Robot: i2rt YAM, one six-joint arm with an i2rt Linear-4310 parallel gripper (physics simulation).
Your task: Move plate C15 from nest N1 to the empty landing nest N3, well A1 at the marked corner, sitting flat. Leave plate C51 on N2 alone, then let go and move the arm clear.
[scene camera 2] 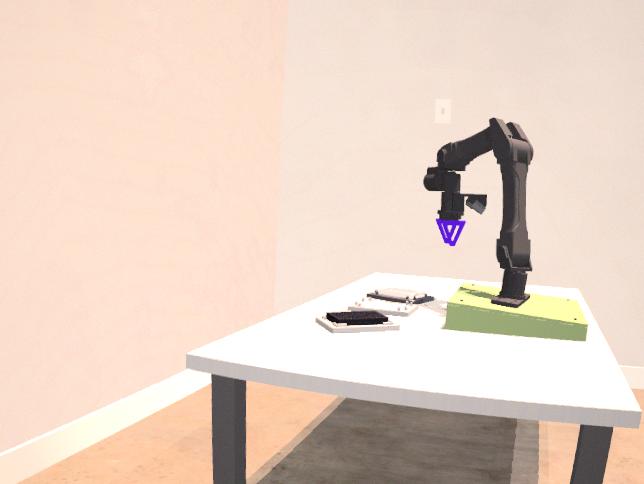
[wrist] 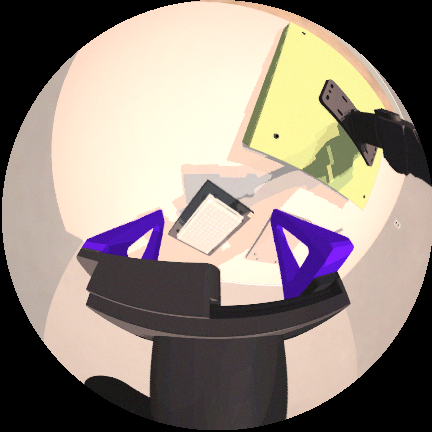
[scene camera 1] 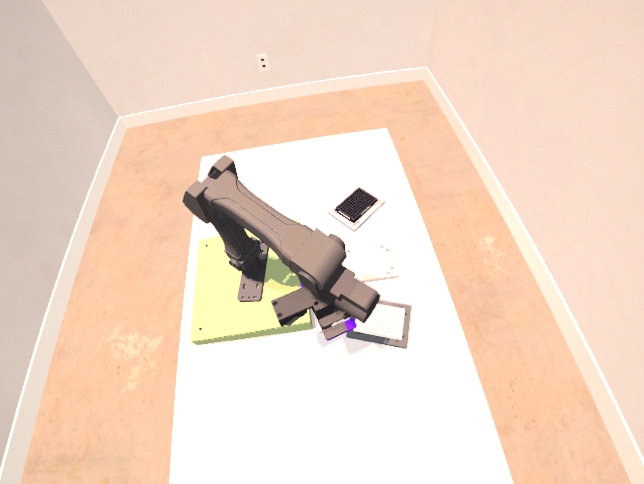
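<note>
My gripper (scene camera 1: 326, 305) (scene camera 2: 450, 243) (wrist: 217, 214) is open and empty, its purple fingers pointing down high above the table. In the wrist view a white plate (scene camera 1: 387, 318) (scene camera 2: 398, 292) (wrist: 210, 225) shows between and beyond the fingertips. It sits in a dark nest (scene camera 1: 407, 325) (scene camera 2: 422, 299) (wrist: 203, 192). A black plate (scene camera 1: 357, 204) (scene camera 2: 357, 317) sits in a white nest (scene camera 1: 354, 225) (scene camera 2: 364, 328). Between these two stands an empty white nest (scene camera 1: 374, 260) (scene camera 2: 385, 308) with small pegs, partly hidden by the arm in scene camera 1. Plate labels and the marked corner are not readable.
The arm stands on a yellow-green base block (scene camera 1: 229, 312) (scene camera 2: 515, 325) (wrist: 300, 90), beside the nests on the white table (scene camera 1: 291, 405) (scene camera 2: 291, 359) (wrist: 140, 100). Shadows of the arm fall on the block and beside the dark nest.
</note>
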